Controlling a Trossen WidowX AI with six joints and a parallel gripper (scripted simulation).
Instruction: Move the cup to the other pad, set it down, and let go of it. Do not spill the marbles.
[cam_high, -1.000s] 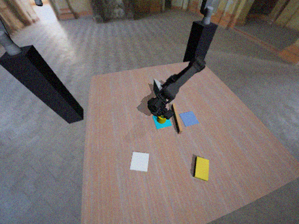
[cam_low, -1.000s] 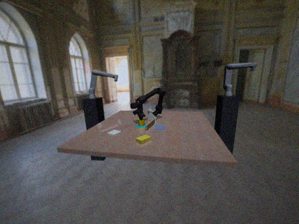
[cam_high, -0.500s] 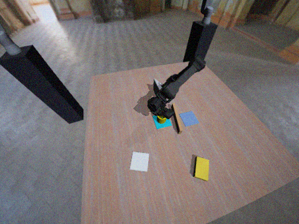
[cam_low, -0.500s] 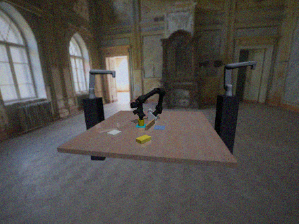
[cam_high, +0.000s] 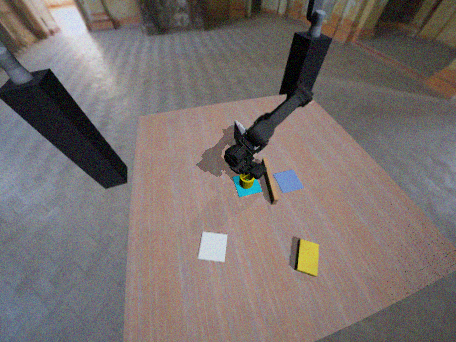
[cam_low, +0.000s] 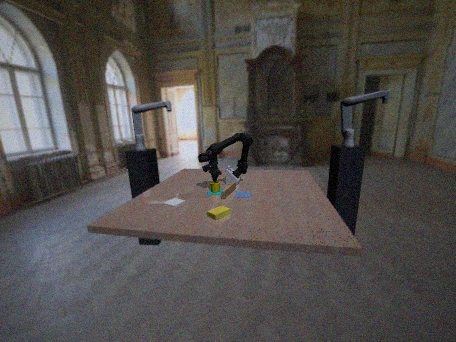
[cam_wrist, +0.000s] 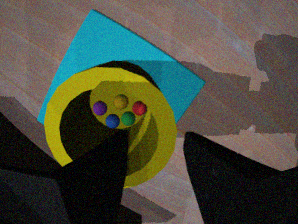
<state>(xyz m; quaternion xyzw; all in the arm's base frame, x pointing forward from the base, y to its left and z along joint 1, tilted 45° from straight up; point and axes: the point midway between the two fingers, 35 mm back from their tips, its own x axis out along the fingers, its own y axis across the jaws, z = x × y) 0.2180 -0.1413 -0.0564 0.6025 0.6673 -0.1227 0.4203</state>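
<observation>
My gripper tip is 20 mm short of the yellow cup, 10 mm to the right of it and 30 mm above it. Also, from my gripper tip: low wooden bar (50 mm ahead, 110 mm to the left, 50 mm below); then white pad (240 mm ahead, 220 mm to the right, 70 mm below); then cyan pad (30 mm ahead, 10 mm to the left, 80 mm below).
</observation>
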